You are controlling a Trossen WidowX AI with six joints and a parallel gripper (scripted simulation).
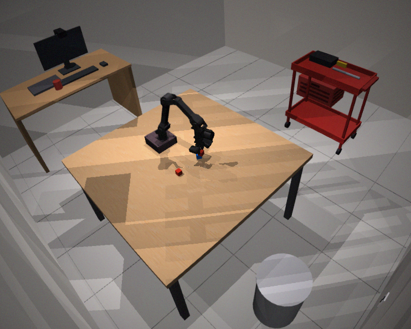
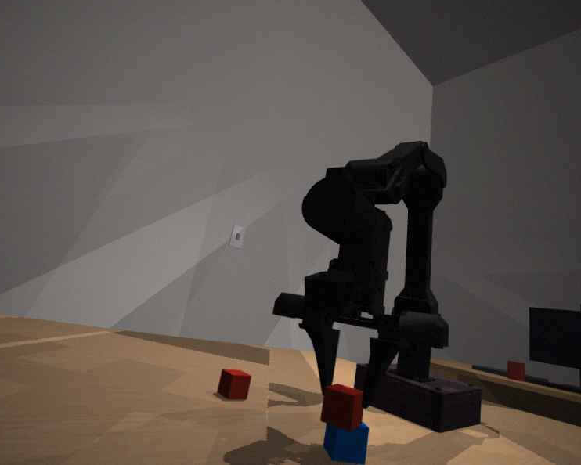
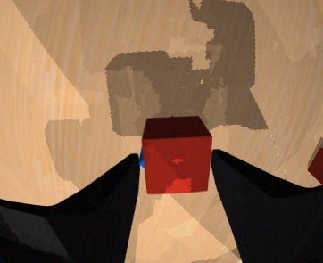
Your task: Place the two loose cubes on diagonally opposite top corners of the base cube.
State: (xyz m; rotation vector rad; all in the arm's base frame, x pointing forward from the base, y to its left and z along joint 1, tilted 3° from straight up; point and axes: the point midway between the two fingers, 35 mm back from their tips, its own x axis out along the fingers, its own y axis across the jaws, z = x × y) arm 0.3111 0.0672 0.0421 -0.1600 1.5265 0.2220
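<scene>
My gripper tip is now 40 mm above the blue cube and 20 mm past it.
</scene>
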